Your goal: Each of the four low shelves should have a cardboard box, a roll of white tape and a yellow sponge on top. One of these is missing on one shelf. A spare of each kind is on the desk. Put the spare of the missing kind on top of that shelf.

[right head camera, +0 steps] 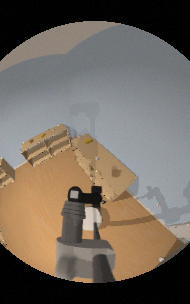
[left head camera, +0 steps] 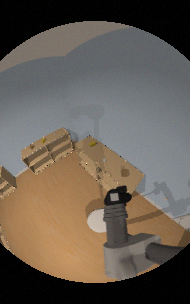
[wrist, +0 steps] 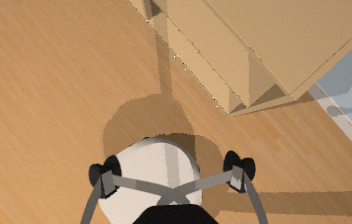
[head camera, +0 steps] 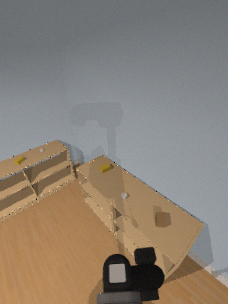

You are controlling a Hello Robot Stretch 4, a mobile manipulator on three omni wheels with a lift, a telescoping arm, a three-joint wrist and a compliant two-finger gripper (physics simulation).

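Places are measured from the robot's base along level axes (x ahead, y left, z up), in centimetres.
Pixels of known places: gripper, fingertip midpoint: (wrist: 172, 166); robot's base, link origin: (right head camera: 88, 217) (left head camera: 99, 219) (wrist: 154, 182).
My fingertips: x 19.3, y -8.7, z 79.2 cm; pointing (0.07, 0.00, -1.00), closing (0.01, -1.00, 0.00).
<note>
Ahead of a thing's pixels: the offset from my fingertips to its middle. Level surfaces: height alone.
My gripper (wrist: 172, 166) is open, with nothing between its fingertips; in the wrist view it hangs above the white round base, beside the desk {dz -21.0 cm} (head camera: 185, 235) (wrist: 300, 40). On the desk lie a yellow sponge {dx +99.2, dy +16.1, dz -18.7 cm} (head camera: 105, 168) (left head camera: 92, 144) (right head camera: 88, 141) near the far end, a white tape roll {dx +63.5, dy -0.1, dz -19.8 cm} (head camera: 124, 195) (left head camera: 104, 160) (right head camera: 97, 158) around the middle and a cardboard box {dx +39.1, dy -23.9, dz -18.5 cm} (head camera: 162, 219) (left head camera: 125, 172) (right head camera: 116, 171) towards the near end. The low shelf at the left holds a yellow sponge {dx +119.3, dy +123.2, dz -18.7 cm} (head camera: 19, 160) (left head camera: 43, 140) (right head camera: 43, 135), a white tape roll {dx +143.6, dy +103.6, dz -19.8 cm} (head camera: 42, 150) and a small brown box {dx +101.4, dy +147.8, dz -18.5 cm} (left head camera: 32, 146) (right head camera: 31, 141).
Part of another low shelf (left head camera: 6, 182) (right head camera: 5, 172) shows at the left edge; its top cannot be read. The white base (left head camera: 97, 220) (right head camera: 92, 218) (wrist: 135, 170) stands on the wooden floor near the desk's near end. Grey walls rise behind the desk and shelf.
</note>
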